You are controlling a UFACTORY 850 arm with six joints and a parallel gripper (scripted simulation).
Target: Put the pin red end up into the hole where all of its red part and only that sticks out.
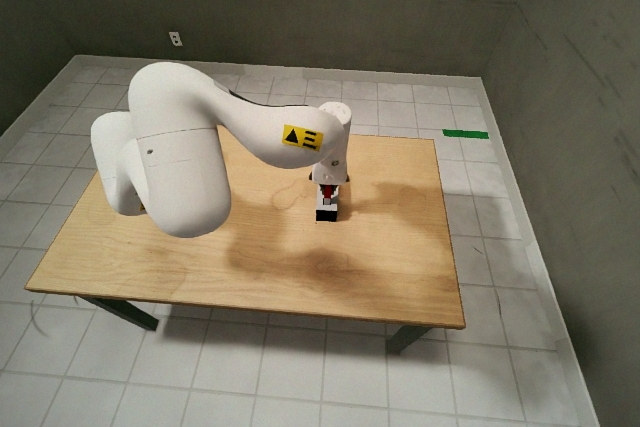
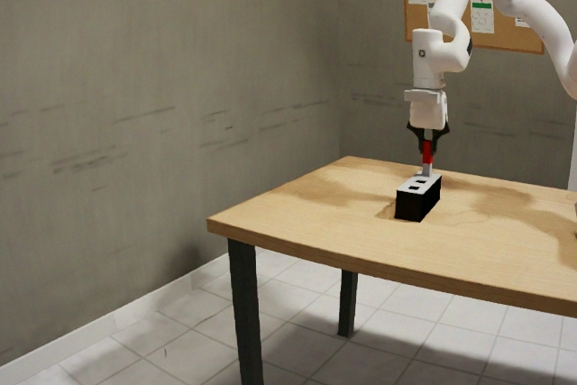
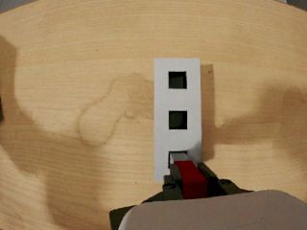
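The pin is 10 mm below my hand. From my hand the other things lie so: black block: 120 mm below, 60 mm to the left.
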